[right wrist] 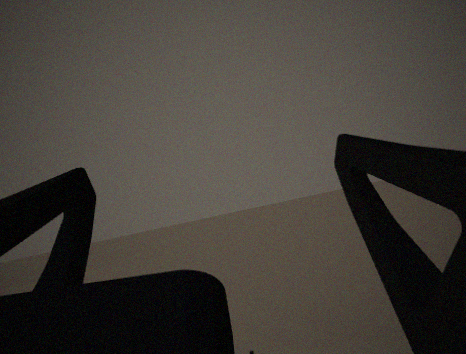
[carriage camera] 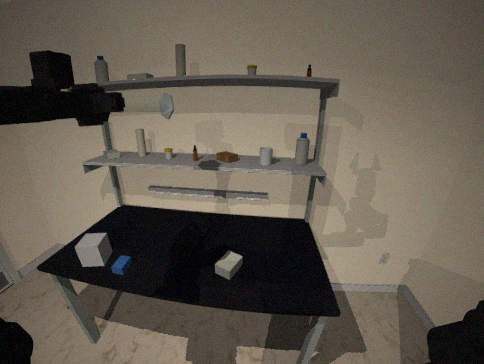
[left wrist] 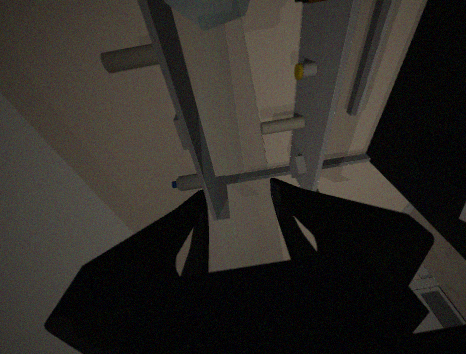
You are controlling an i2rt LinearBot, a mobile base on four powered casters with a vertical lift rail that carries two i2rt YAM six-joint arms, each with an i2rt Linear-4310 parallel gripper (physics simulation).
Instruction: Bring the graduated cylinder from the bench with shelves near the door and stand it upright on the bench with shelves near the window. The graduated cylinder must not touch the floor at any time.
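Places are measured from the left arm's base along level axes (x left, y ahead, z down), in millimetres.
Pixels of known places: left gripper, fingertip midpoint: (left wrist: 237, 192); right gripper, fingertip midpoint: (right wrist: 214, 165).
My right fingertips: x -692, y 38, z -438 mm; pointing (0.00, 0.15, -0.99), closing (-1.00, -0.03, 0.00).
Note:
Ahead of a thing's pixels: the offset from my right fingertips to its top centre. "spot": to the spot under its first point. Level surfaces: height alone.
The graduated cylinder {spot: dy +521, dx +649, dz -2 mm} (carriage camera: 141, 104) (left wrist: 222, 100) is clear and see-through. It lies roughly level in my left gripper (carriage camera: 121, 102) (left wrist: 238, 186), which is shut on it. Its pale bluish foot points away from the fingers, to the right in the carriage view and at the top edge in the left wrist view. It is in the air, in front of the shelves of a bench {dz +771 mm} (carriage camera: 150, 280) with a black top. The frames do not tell whether this is the door or window bench. My right gripper (right wrist: 214, 165) is open, facing wall and ceiling.
The upper shelf {dz -124 mm} (carriage camera: 220, 81) bears bottles, a tall grey cylinder and a jar. The lower shelf (carriage camera: 240, 164) bears a brown block {spot: dy +967, dx +387, dz +283 mm} (carriage camera: 227, 157), a beaker {spot: dy +912, dx +174, dz +261 mm} (carriage camera: 266, 156) and bottles. A white box {dy +653, dx +1099, dz +641 mm} (carriage camera: 94, 249), a blue block {dy +602, dx +923, dz +731 mm} (carriage camera: 121, 265) and a pale block {dy +620, dx +372, dz +713 mm} (carriage camera: 229, 265) are on the bench top.

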